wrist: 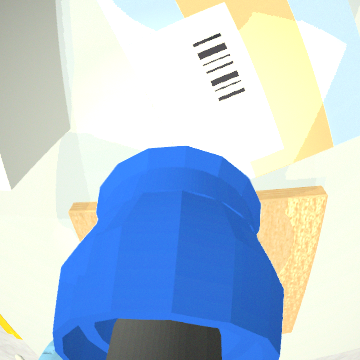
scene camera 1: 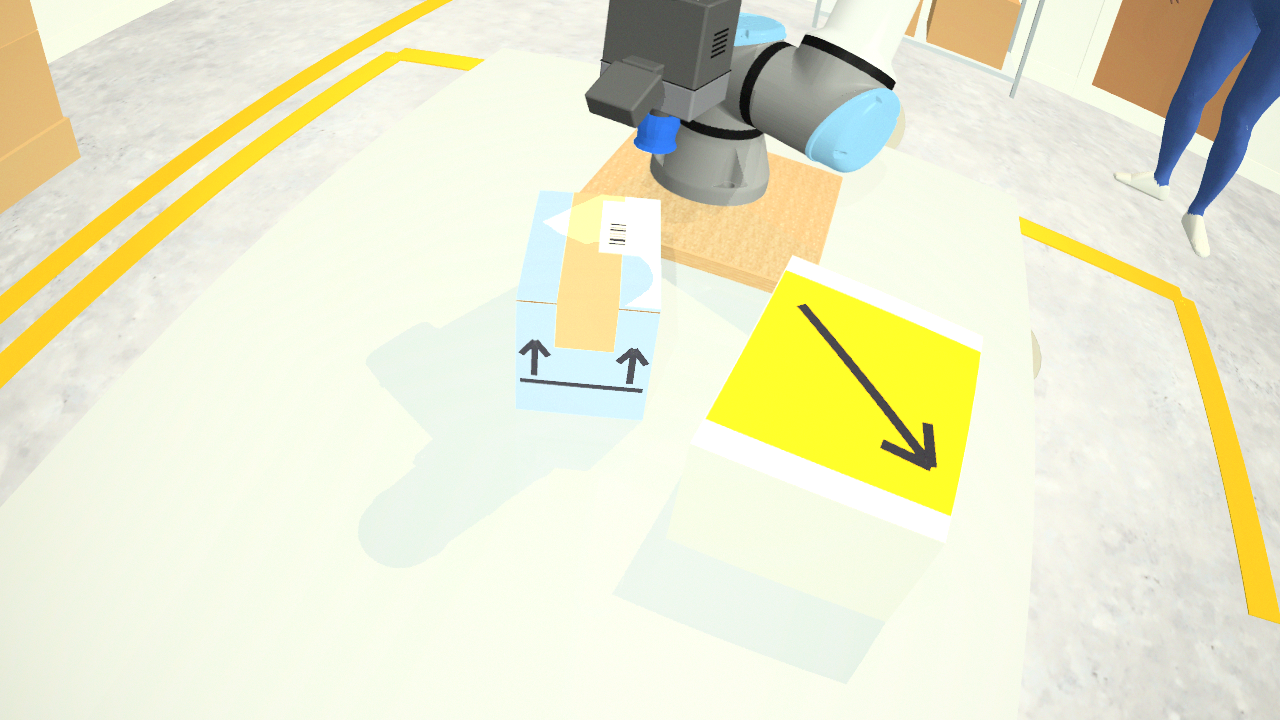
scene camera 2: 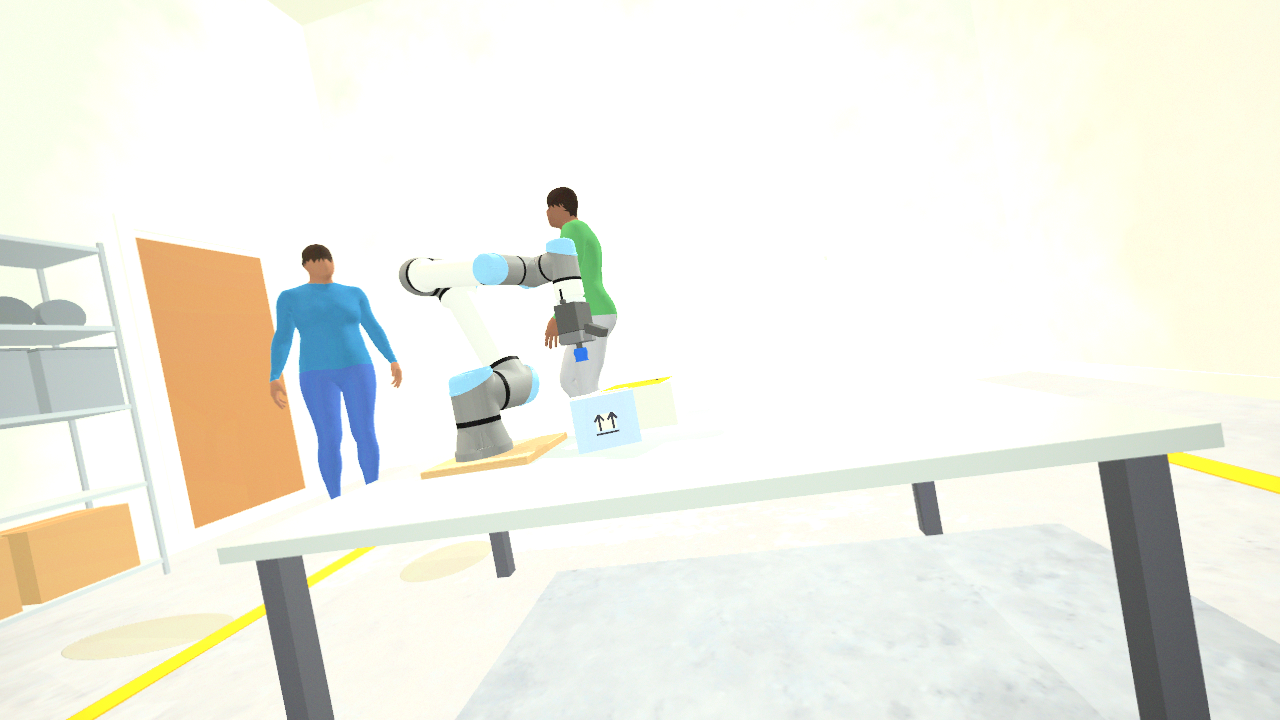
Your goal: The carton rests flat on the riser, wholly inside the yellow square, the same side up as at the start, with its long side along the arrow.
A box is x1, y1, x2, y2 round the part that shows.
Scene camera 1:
suction cup: [633, 114, 679, 153]
carton: [515, 190, 660, 420], on the table
white riser: [666, 255, 983, 621], on the table
